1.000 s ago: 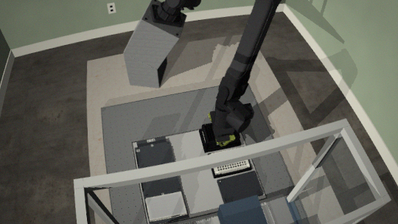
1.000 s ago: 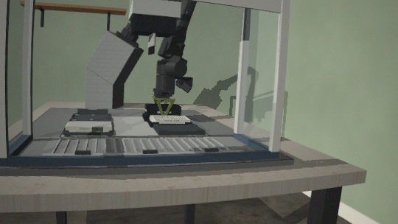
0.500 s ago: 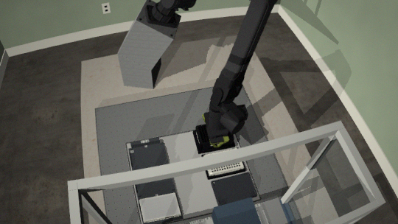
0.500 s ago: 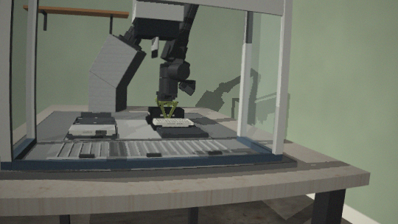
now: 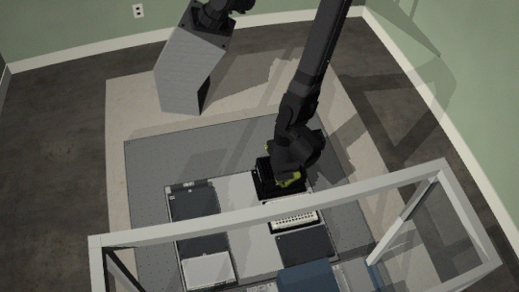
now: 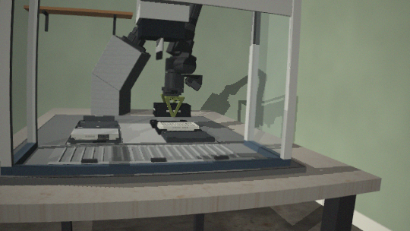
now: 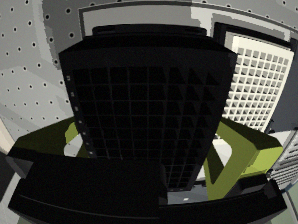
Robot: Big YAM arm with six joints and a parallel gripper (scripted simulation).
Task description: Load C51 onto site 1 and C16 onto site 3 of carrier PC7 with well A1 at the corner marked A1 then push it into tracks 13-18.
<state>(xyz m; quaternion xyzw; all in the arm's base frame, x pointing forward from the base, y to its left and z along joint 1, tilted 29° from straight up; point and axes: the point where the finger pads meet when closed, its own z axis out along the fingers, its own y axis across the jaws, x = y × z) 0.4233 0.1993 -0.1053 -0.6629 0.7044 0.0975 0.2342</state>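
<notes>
The nest S1 lies 4 cm below my hand. From my hand the other things lie so: white frame bar: 42 cm above, 32 cm ahead, 12 cm to the right; white block: 25 cm to the right, 23 cm ahead, 3 cm below; dark carrier PC7: 25 cm to the right, 13 cm ahead, 3 cm below.
</notes>
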